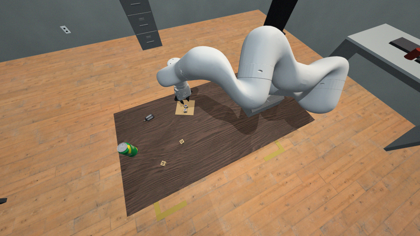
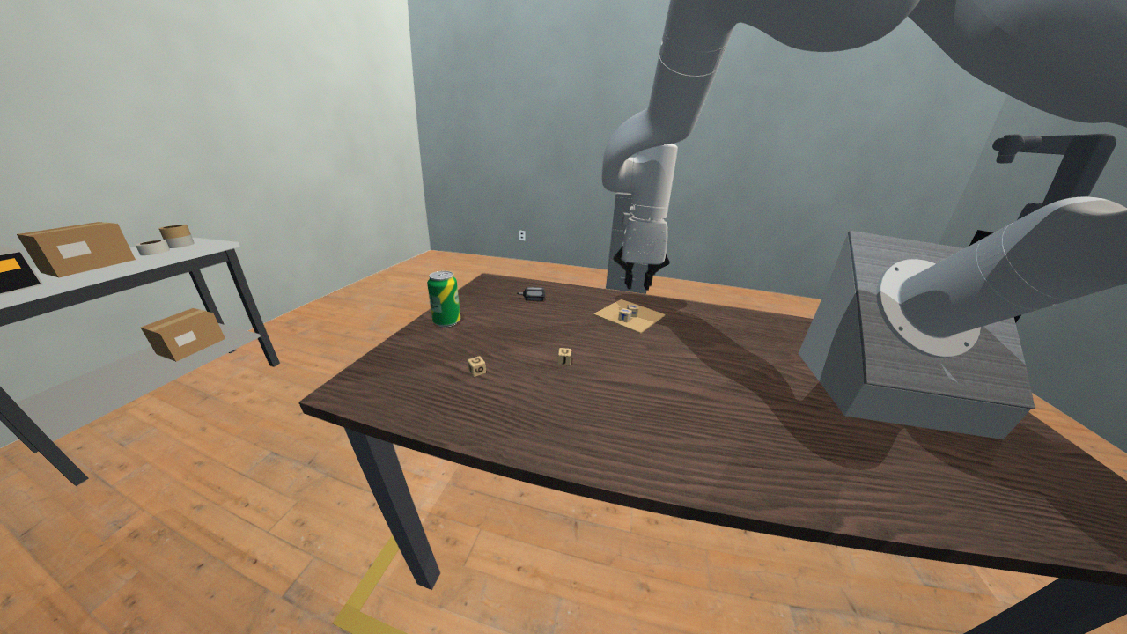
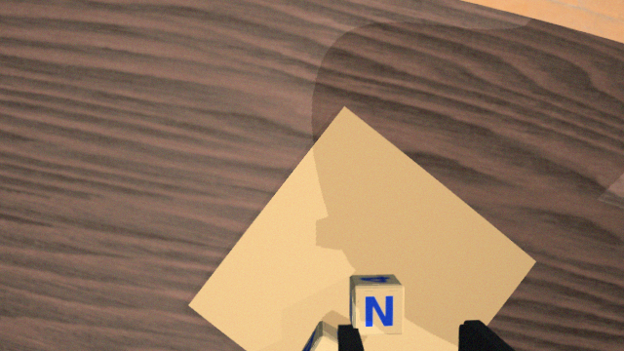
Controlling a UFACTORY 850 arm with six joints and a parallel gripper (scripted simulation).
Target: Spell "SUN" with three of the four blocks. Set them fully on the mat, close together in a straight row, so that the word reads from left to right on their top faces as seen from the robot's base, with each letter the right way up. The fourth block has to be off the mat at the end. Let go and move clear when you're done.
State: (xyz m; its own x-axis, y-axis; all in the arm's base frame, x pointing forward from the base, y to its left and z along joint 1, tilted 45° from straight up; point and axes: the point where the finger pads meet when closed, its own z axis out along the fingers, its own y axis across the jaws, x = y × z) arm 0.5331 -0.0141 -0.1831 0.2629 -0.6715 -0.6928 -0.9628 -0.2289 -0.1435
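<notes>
My hand is 9 cm above the n block. Also, from my hand: s block: 9 cm below, 3 cm to the left, 2 cm ahead; tan mat: 10 cm below, 1 cm to the right, 1 cm ahead; u block: 26 cm to the left, 11 cm ahead, 9 cm below.
</notes>
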